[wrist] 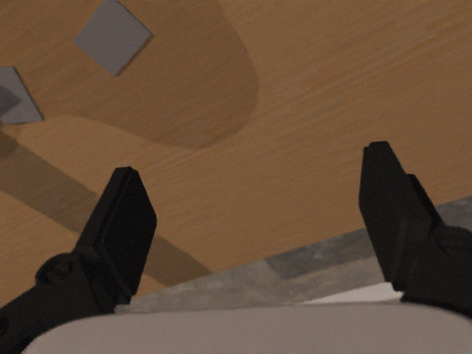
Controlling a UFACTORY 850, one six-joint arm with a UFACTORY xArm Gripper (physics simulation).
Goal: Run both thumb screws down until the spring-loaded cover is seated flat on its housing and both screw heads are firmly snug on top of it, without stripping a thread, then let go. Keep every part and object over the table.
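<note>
My gripper (pixel 250 183) is open, its two black fingers wide apart with nothing between them, above the wooden table near its edge. The spring-loaded cover, its housing and the two thumb screws cannot be made out in the wrist view.
A flat grey square plate (pixel 113 38) lies on the wooden table (pixel 310 150) at the upper left. Another flat grey piece (pixel 25 107), partly cut off, is at the left edge. The table's edge runs across the lower part, with grey floor (pixel 240 287) beyond. Shadows fall on the table.
</note>
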